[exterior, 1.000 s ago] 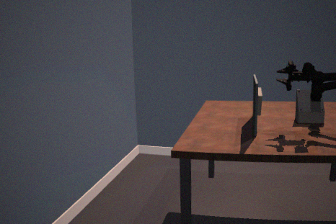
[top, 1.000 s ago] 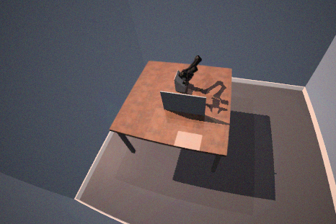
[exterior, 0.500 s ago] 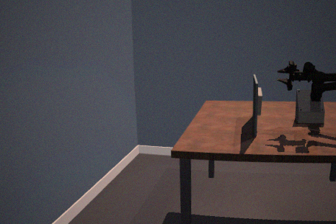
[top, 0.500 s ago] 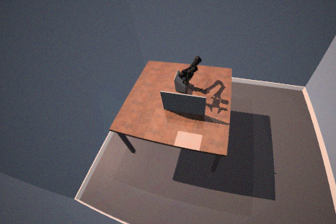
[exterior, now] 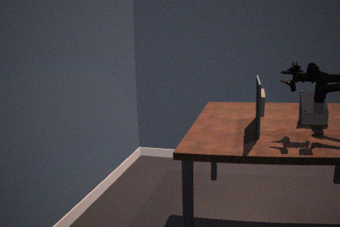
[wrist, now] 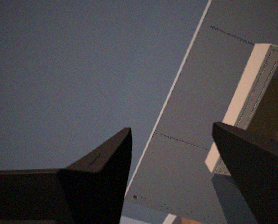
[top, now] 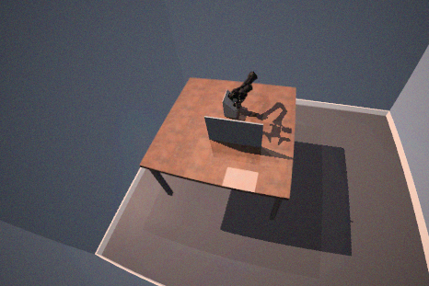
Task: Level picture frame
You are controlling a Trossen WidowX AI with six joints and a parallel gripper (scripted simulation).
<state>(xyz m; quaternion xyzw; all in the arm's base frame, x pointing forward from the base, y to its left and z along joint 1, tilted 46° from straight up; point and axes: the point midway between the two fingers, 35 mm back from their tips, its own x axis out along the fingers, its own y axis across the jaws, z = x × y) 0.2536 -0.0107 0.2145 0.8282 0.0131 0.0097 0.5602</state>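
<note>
Right now the picture frame is 120 mm ahead of my gripper tip, 10 mm to the right of it and 160 mm below it. The rest, counted from my gripper tip: grey wall panel 130 mm ahead, 10 mm to the right, 170 mm below.
</note>
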